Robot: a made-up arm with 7 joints. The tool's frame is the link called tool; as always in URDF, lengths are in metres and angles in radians. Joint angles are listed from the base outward. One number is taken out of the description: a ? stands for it. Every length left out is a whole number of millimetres.
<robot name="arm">
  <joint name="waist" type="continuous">
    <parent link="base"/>
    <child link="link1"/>
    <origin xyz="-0.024 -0.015 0.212" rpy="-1.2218 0 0"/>
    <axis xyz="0 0 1"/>
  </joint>
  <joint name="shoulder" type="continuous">
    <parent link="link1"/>
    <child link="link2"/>
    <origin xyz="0.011 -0.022 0" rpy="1.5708 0 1.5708"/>
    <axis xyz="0 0 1"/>
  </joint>
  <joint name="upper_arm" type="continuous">
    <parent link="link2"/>
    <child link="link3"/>
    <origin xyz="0.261 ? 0" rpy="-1.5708 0 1.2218"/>
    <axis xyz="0 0 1"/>
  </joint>
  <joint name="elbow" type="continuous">
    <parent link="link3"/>
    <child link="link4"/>
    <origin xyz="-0.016 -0.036 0" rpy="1.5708 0 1.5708"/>
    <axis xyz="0 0 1"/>
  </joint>
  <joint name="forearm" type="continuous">
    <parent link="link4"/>
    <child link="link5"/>
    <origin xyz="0.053 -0.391 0" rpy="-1.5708 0 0"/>
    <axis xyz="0 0 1"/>
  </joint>
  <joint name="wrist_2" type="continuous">
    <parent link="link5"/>
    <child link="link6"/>
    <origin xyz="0 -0.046 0" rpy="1.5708 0 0"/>
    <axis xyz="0 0 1"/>
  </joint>
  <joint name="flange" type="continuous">
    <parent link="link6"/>
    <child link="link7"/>
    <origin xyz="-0.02 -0.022 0" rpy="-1.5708 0 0"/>
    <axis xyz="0 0 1"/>
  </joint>
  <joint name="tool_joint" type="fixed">
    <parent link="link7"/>
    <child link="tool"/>
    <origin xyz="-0.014 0.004 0" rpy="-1.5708 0 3.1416"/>
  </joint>
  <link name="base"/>
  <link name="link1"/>
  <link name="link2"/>
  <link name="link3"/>
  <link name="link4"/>
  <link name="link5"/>
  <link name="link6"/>
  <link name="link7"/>
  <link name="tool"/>
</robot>
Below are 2 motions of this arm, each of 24 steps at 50 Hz.
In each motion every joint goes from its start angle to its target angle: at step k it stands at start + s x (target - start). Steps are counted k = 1, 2, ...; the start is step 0. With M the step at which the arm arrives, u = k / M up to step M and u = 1 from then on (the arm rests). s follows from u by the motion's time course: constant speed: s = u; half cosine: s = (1 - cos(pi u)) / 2; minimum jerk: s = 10 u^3 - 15 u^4 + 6 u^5.
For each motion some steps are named. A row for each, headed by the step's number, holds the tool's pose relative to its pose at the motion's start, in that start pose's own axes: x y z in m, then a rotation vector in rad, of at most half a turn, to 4 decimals.
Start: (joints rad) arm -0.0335 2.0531 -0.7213 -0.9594 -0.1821 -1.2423 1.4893
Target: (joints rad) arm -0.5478 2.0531 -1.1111 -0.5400 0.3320 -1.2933 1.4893
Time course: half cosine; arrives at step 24
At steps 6, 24:
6: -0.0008 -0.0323 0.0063 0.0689 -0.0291 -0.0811
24: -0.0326 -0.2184 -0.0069 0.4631 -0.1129 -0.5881

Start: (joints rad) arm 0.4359 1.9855 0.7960 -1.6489 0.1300 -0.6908 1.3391
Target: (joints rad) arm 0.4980 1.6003 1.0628 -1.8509 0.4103 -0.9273 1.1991
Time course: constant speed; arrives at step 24
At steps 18, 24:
18: 0.0218 -0.0897 -0.0230 -0.0258 -0.0194 -0.4141
24: 0.0285 -0.1226 -0.0344 -0.0231 0.0057 -0.5470

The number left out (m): -0.126
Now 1 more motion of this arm.
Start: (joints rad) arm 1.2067 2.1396 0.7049 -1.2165 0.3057 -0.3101 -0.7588
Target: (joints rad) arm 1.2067 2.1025 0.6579 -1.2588 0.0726 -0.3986 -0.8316
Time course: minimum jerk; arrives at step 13
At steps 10, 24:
10: 0.0291 -0.0066 -0.0239 -0.0205 0.2391 -0.1462
24: 0.0318 -0.0073 -0.0262 -0.0220 0.2605 -0.1605

